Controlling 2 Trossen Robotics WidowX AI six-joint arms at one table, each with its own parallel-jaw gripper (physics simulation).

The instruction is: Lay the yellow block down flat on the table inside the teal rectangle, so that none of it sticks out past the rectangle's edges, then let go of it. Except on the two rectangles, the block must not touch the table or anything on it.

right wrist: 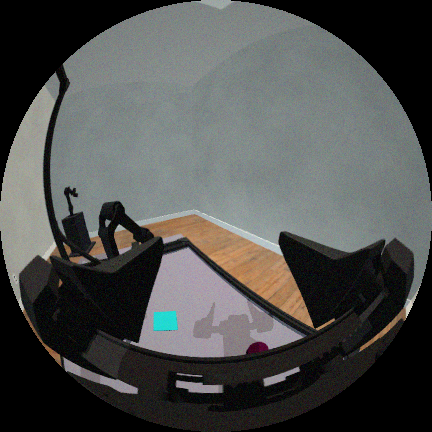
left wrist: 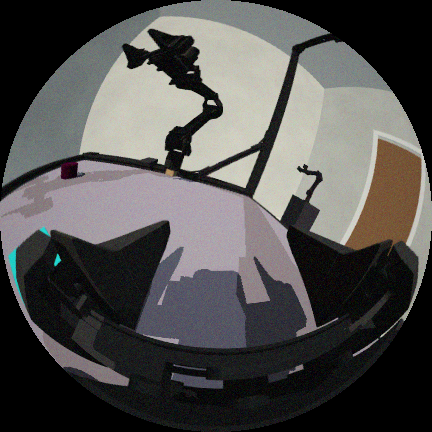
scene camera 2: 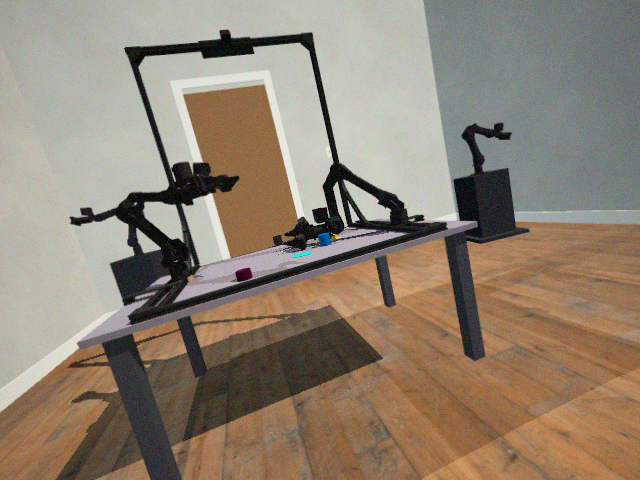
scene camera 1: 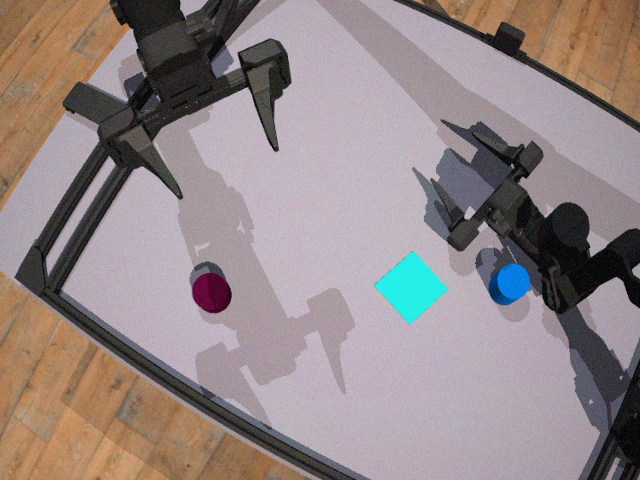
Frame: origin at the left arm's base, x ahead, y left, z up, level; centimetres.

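Seen in the pictures: left gripper, fingertip midpoint: (left wrist: 230, 228) (scene camera 2: 283, 239) (scene camera 1: 452, 155); right gripper, fingertip midpoint: (right wrist: 222, 240) (scene camera 2: 231, 177) (scene camera 1: 228, 173); left arm's base, origin of the base link: (scene camera 2: 400, 224) (scene camera 1: 636, 442); right arm's base, origin of the base link: (left wrist: 171, 168) (scene camera 2: 181, 278).
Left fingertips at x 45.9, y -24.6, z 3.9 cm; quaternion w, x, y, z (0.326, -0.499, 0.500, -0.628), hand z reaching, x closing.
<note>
Offsets run from my left fingertips to a thing's top centre. "spot": to the spot under its first point.
The yellow block @(dy +3.1, dx -22.2, dz -3.9 cm) (scene camera 2: 334, 237) shows as a small patch behind the blue cylinder in scene camera 2; the rest of it is hidden. It does not show in scene camera 1 or the wrist views. The teal rectangle @(spot: dy +18.3, dx -2.7, dz -5.6 cm) (scene camera 1: 410, 287) (scene camera 2: 301, 254) (left wrist: 13, 262) (right wrist: 165, 321) lies flat on the table, with no block on it. My left gripper (scene camera 1: 453, 156) (left wrist: 230, 228) is open and empty, low over the table, above and right of the teal rectangle in scene camera 1. My right gripper (scene camera 1: 229, 174) (right wrist: 222, 240) is open and empty, high above the table at the upper left.
A blue cylinder @(dy +12.2, dx -15.3, dz -0.9 cm) (scene camera 1: 513, 281) (scene camera 2: 324, 239) stands right of the teal rectangle, close to my left arm. A maroon cylinder @(dy +31.9, dx +20.9, dz -2.7 cm) (scene camera 1: 211, 292) (scene camera 2: 243, 274) (left wrist: 69, 170) (right wrist: 257, 348) stands at the left. A dark frame rail (scene camera 1: 155, 367) runs along the table edge.
</note>
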